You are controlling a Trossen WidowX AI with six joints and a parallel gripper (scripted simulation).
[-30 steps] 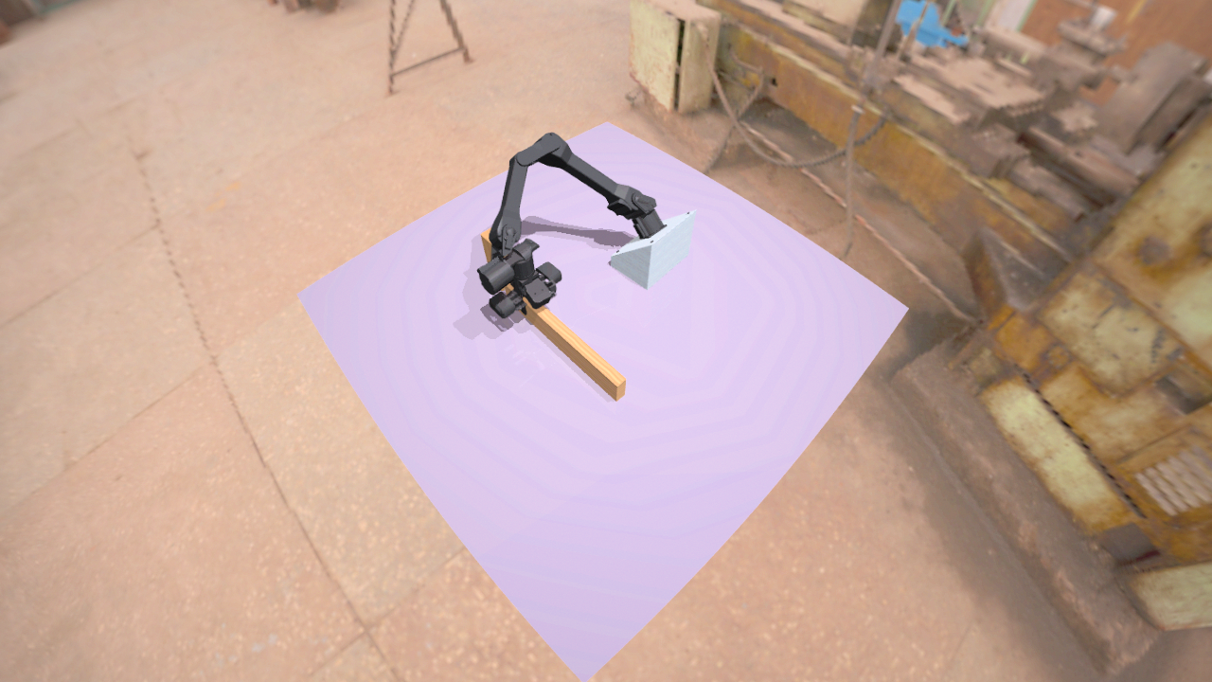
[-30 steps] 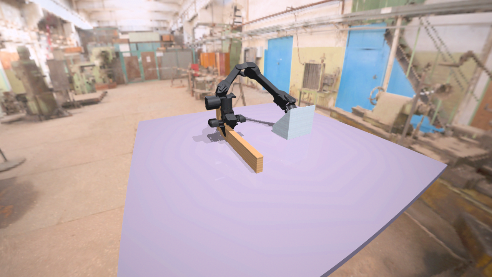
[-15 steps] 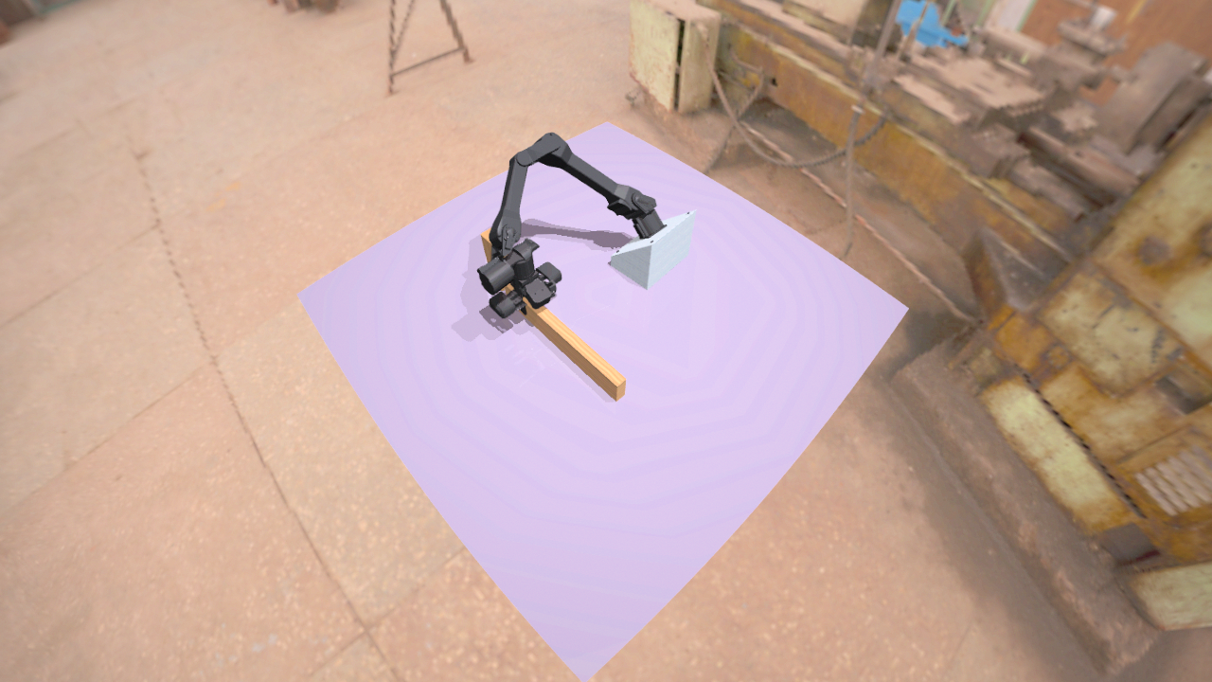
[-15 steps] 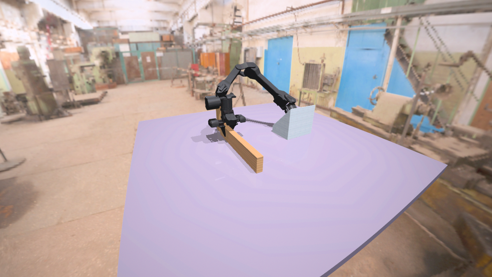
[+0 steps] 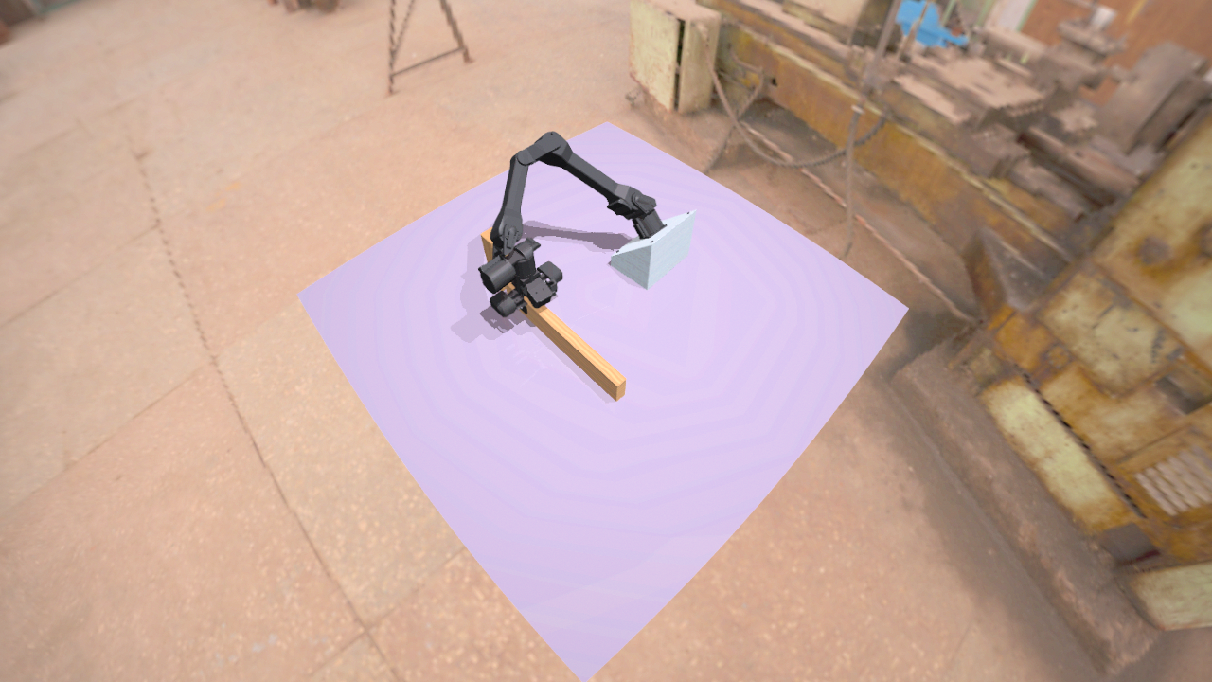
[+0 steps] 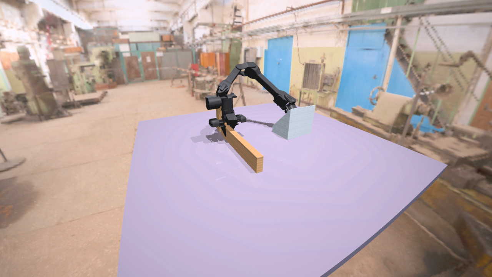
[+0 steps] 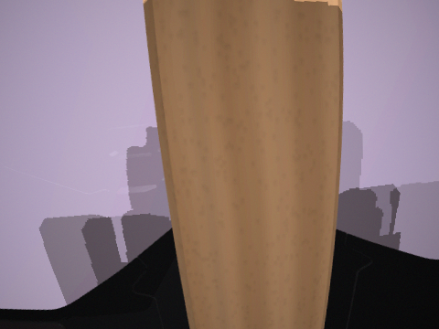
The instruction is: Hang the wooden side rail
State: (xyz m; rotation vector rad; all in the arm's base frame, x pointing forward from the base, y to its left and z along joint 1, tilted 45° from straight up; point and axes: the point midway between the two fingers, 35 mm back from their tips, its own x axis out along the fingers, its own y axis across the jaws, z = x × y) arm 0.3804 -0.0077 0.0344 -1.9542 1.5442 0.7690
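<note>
The wooden headboard post is 140 mm to the right of my gripper tip and 60 mm above it.
</note>
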